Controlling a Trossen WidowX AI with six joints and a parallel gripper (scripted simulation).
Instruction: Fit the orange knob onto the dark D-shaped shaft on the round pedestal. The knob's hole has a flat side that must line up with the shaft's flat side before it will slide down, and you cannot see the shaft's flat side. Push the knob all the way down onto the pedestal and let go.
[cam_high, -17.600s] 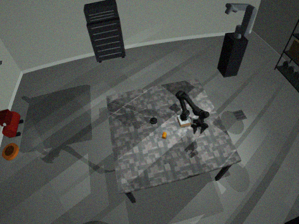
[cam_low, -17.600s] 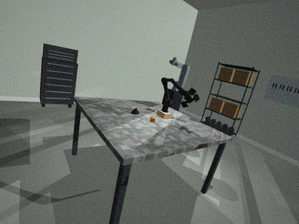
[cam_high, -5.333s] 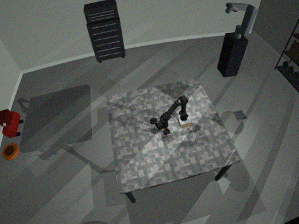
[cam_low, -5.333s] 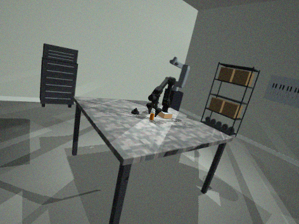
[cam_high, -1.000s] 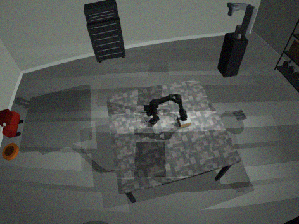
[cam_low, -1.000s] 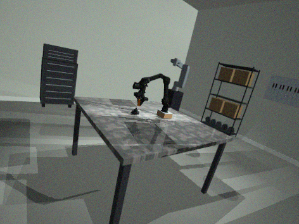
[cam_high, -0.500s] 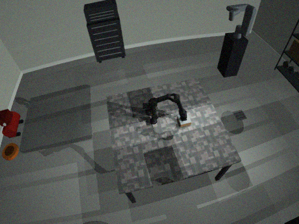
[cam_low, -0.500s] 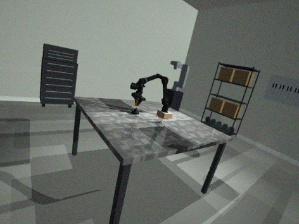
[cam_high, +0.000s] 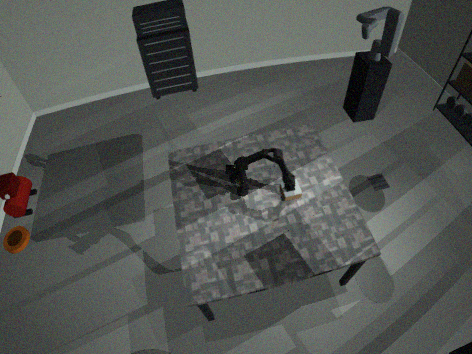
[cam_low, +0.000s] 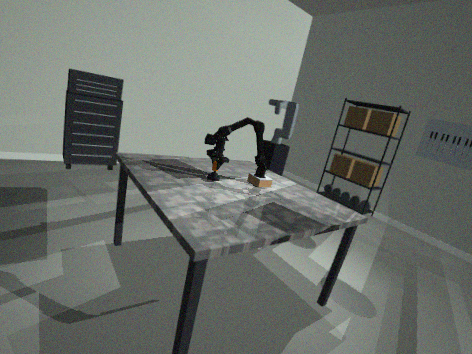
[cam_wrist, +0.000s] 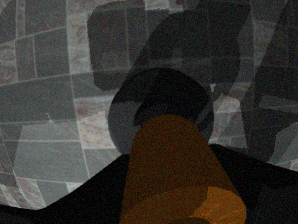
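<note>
The orange knob lies 2 cm above my gripper tip. Round my gripper tip: pedestal 4 cm below.
</note>
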